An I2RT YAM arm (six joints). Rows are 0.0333 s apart.
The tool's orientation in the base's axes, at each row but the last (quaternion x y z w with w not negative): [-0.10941, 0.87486, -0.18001, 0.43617]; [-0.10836, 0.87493, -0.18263, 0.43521]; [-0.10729, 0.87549, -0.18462, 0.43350]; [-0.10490, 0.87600, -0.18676, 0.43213]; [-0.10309, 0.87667, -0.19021, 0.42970]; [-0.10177, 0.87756, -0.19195, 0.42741]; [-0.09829, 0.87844, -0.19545, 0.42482]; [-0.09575, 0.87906, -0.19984, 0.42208]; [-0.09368, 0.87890, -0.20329, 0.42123]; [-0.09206, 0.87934, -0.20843, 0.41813]
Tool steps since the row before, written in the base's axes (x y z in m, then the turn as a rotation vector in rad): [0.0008, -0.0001, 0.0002, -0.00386, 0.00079, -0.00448]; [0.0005, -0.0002, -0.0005, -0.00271, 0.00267, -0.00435]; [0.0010, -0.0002, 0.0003, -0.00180, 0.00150, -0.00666]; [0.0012, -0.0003, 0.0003, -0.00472, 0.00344, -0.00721]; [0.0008, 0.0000, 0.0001, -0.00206, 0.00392, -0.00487]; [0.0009, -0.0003, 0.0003, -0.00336, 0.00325, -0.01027]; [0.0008, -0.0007, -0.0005, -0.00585, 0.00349, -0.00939]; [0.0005, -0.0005, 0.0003, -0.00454, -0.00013, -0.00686]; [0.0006, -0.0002, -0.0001, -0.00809, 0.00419, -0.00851]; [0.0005, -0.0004, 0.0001, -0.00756, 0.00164, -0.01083]
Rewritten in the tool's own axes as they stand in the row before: [-0.0006, -0.0002, 0.0006, 0.00527, 0.00269, -0.00079]; [0.0001, 0.0000, 0.0007, 0.00383, 0.00431, -0.00036]; [-0.0007, -0.0003, 0.0007, 0.00535, 0.00419, 0.00192]; [-0.0008, -0.0004, 0.0009, 0.00684, 0.00624, -0.00056]; [-0.0006, -0.0001, 0.0006, 0.00338, 0.00564, 0.00013]; [-0.0007, -0.0004, 0.0006, 0.00825, 0.00735, 0.00230]; [0.0001, -0.0004, 0.0011, 0.00909, 0.00720, -0.00021]; [-0.0004, -0.0006, 0.0004, 0.00771, 0.00285, 0.00036]; [-0.0002, -0.0001, 0.0006, 0.00965, 0.00743, -0.00268]; [-0.0003, -0.0004, 0.0004, 0.01179, 0.00618, -0.00022]
